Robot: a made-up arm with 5 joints.
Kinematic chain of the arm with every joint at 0, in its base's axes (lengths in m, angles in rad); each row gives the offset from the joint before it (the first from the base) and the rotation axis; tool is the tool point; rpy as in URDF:
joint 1: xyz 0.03 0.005 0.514 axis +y
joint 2: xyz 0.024 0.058 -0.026 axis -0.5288 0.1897 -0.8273
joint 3: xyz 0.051 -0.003 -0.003 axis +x
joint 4: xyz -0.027 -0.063 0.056 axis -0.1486 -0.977 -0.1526
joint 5: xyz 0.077 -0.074 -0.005 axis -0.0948 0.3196 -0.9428
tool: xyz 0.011 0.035 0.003 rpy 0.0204 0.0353 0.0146
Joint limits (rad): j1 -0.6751..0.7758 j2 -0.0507..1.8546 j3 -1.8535..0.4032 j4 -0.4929..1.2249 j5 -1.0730..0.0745
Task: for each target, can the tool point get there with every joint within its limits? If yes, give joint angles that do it. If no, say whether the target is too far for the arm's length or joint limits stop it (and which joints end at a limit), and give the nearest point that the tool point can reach.
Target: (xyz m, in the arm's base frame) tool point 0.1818 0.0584 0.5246
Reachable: yes | joints 0.6261 1.5425 -0.7790 0.6920 -0.9670
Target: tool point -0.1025 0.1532 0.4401
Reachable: no: joint limits stop it (at a limit: joint 1, joint 2, joint 3, joint 4, joint 5) | nearest point -0.0719 0.0834 0.5872 | short by 0.166 m
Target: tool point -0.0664 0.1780 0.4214
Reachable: no: joint limits stop it (at a limit: joint 1, joint 3, joint 4) | nearest point 0.1109 0.1971 0.4423 | short by 0.180 m
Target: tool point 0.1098 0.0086 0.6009
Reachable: yes | joints -0.0648 1.1270 -0.8458 -0.3242 -0.6221
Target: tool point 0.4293 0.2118 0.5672
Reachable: no: too far | nearest point 0.2264 0.1270 0.5402 | short by 0.222 m
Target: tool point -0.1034 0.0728 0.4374
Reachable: no: joint limits stop it (at a limit: joint 1, joint 2, joint 3, joint 4, joint 5) | nearest point -0.0579 0.0163 0.5304 | short by 0.118 m
